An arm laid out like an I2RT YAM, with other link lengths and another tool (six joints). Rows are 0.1 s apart.
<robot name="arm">
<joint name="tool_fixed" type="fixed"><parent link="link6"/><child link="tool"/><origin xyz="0.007 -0.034 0.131" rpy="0 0.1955 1.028"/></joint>
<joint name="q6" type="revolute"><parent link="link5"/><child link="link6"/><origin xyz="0 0.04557 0.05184" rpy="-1.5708 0 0"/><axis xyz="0 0 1"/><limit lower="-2.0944" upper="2.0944"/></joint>
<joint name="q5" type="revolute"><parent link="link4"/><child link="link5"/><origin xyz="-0.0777 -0.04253 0.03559" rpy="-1.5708 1.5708 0"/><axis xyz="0 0 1"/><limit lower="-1.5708" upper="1.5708"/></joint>
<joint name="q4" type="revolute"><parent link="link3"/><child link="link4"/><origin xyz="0.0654 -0.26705 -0.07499" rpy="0 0 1.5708"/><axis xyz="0 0 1"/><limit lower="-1.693" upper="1.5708"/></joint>
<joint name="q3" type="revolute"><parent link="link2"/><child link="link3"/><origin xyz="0 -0.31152 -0.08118" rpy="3.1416 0 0"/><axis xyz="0 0 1"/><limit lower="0" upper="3.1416"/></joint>
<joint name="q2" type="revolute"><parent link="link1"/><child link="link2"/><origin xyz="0.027 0.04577 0.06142" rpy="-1.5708 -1.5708 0"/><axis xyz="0 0 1"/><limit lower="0" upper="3.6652"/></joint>
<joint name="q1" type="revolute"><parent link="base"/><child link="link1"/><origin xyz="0 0 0.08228"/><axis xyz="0 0 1"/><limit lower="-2.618" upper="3.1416"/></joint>
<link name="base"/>
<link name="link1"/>
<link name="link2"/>
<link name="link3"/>
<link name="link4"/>
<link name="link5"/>
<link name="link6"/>
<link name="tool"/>
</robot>
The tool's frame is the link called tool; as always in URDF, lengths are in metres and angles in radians.
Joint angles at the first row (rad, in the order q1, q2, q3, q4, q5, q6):
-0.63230, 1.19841, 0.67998, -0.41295, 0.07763, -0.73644
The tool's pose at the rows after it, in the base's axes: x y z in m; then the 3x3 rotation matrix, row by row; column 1 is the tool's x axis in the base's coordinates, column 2 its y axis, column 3 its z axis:
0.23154 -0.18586 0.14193; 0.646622 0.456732 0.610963; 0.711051 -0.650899 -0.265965; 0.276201 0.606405 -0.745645
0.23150 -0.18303 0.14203; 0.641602 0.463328 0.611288; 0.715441 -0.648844 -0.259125; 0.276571 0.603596 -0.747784
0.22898 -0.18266 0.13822; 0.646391 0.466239 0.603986; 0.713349 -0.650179 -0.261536; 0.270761 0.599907 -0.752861
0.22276 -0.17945 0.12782; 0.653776 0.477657 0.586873; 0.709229 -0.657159 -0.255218; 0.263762 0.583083 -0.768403
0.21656 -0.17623 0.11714; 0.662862 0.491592 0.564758; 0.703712 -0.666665 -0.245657; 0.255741 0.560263 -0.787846
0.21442 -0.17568 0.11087; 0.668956 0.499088 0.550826; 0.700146 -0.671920 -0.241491; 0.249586 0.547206 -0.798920
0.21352 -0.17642 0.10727; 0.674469 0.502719 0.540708; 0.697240 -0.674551 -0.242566; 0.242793 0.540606 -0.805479
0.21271 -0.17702 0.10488; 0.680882 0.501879 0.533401; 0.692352 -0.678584 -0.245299; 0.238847 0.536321 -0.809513
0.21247 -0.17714 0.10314; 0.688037 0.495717 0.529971; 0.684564 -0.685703 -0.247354; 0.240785 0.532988 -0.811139
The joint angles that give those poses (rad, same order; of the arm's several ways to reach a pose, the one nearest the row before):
-0.58996, 1.16330, 0.68532, -0.42783, 0.06809, -0.73644
-0.58272, 1.15872, 0.68494, -0.43547, 0.06694, -0.73645
-0.58272, 1.15910, 0.67349, -0.43051, 0.07304, -0.73683
-0.58271, 1.16104, 0.64565, -0.42438, 0.07725, -0.73720
-0.58272, 1.17056, 0.62313, -0.42323, 0.08144, -0.73683
-0.58270, 1.18507, 0.61399, -0.41751, 0.08564, -0.73644
-0.58268, 1.19764, 0.61056, -0.41181, 0.09214, -0.73603
-0.58272, 1.20603, 0.60827, -0.40800, 0.09822, -0.73187
-0.58271, 1.21212, 0.60674, -0.40457, 0.10128, -0.72195

